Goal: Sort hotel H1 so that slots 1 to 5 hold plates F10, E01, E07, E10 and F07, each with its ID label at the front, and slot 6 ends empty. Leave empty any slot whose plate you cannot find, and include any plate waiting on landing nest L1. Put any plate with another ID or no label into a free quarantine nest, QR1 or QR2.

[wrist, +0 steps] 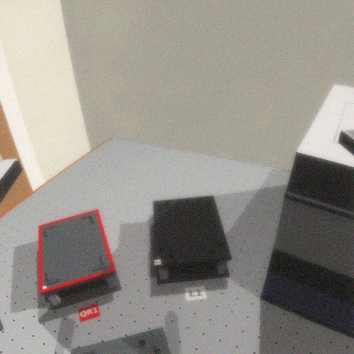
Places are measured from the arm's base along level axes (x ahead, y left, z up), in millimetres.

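Pixels of known places: gripper, fingertip midpoint: [182, 129].
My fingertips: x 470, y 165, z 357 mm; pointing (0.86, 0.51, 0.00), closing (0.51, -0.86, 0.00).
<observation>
For each thing: its top centre in the pictures, then the offset to it from my fingertips. "spot": a spot on its surface instead. Level surfaces: height alone.
- Landing nest L1, middle of its top: [186, 221] 230 mm ahead, 116 mm left, 284 mm down
- Quarantine nest QR1, middle of its top: [70, 243] 102 mm ahead, 276 mm left, 290 mm down
- large boxy instrument, surface spot: [315, 230] spot: 162 mm ahead, 80 mm right, 175 mm down
- dark grey plate-like surface, its level: 294 mm down
- perforated table, its level: 344 mm down
My gripper [182, 129] is open and empty, with one dark fingertip at the left edge and the other at the right edge of the wrist view. Landing nest L1 [190, 227] stands at the lower centre, with its label in front. Its top is very dark and a small white mark shows at its front left corner. I make out no raised plate on it, but the darkness makes this hard to tell. Quarantine nest QR1 [75, 250], outlined in red, stands to its left with a bare grey top and corner brackets. Hotel H1 and nest QR2 do not show.
A large boxy instrument [315, 230] with a white top and dark front stands at the right, beside L1. Part of a dark grey plate-like surface [122, 344] shows at the bottom edge. A beige wall [200, 75] rises behind the perforated table [150, 165].
</observation>
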